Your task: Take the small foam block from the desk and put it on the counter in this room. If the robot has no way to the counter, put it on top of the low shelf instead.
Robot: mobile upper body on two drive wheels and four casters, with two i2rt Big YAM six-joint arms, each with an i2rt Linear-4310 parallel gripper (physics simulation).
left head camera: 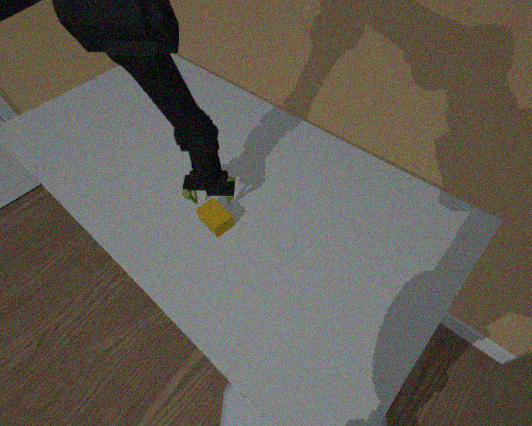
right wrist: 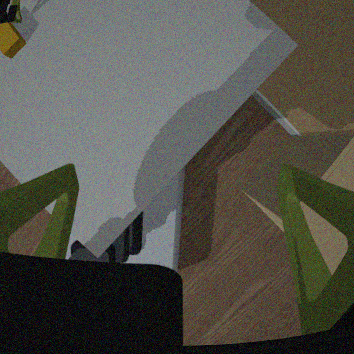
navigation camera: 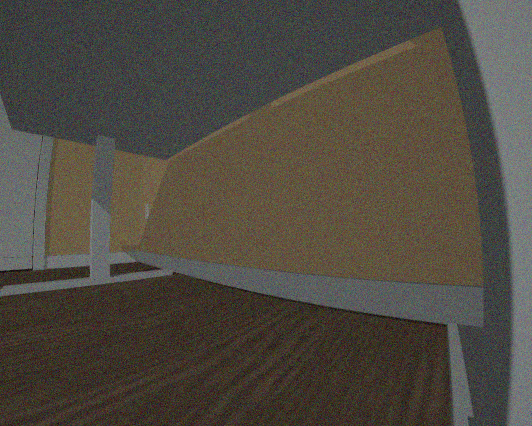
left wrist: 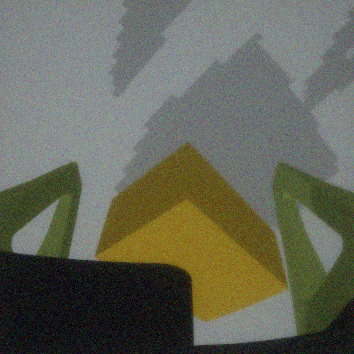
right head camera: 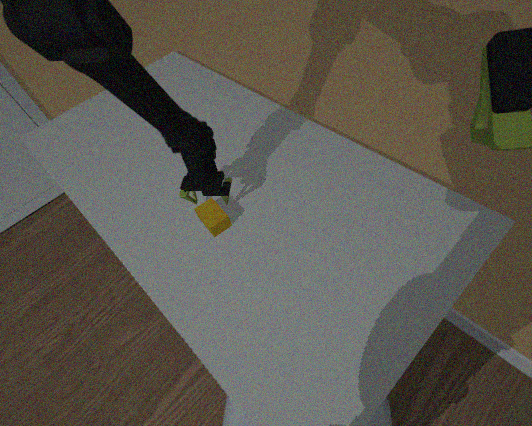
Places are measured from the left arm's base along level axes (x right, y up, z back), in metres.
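Pixels of known places: left gripper, fingertip midpoint: (left head camera: 212,202) (right wrist: 6,22) (left wrist: 176,173) (right head camera: 211,202); right gripper, fingertip midpoint: (right wrist: 177,174).
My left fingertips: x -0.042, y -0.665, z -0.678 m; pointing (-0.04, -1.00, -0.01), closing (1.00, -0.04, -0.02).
Observation:
For each thing: its top centre in the pictures, then the offset to it from my left fingertips. "spot": a spot on its surface instead. Level surfaces: height alone.
- yellow foam block, middle of its top: (left wrist: 198,277) (left head camera: 213,212) (right head camera: 211,212) (right wrist: 3,36) dx +0.014, dy +0.020, dz +0.050 m
- pale grey desk, its level: dy -0.025 m
- pale upright leg, surface spot: (navigation camera: 101,240) spot: dx -0.504, dy -0.547, dz -0.535 m
The yellow foam block (left head camera: 215,216) (right head camera: 213,217) (left wrist: 200,250) (right wrist: 10,40) rests on the pale grey desk (left head camera: 300,280) (right head camera: 290,300) (right wrist: 100,75). My left gripper (left head camera: 209,196) (right head camera: 206,195) (left wrist: 176,173) is open and empty, just above and beside the block. In the left wrist view its green fingertips stand on either side of the block, and the dark gripper body hides part of it. My right gripper (right wrist: 177,174) is open and empty, away from the block, over the desk's edge and the floor. The counter and the low shelf cannot be made out.
A pale panelled piece (left head camera: 12,175) (right head camera: 20,165) stands by the desk's left end, possibly a door. A tan wall (left head camera: 400,100) (navigation camera: 325,190) runs along the desk's far side. In the navigation camera, a pale upright leg (navigation camera: 101,240) with a floor bar stands under the desk.

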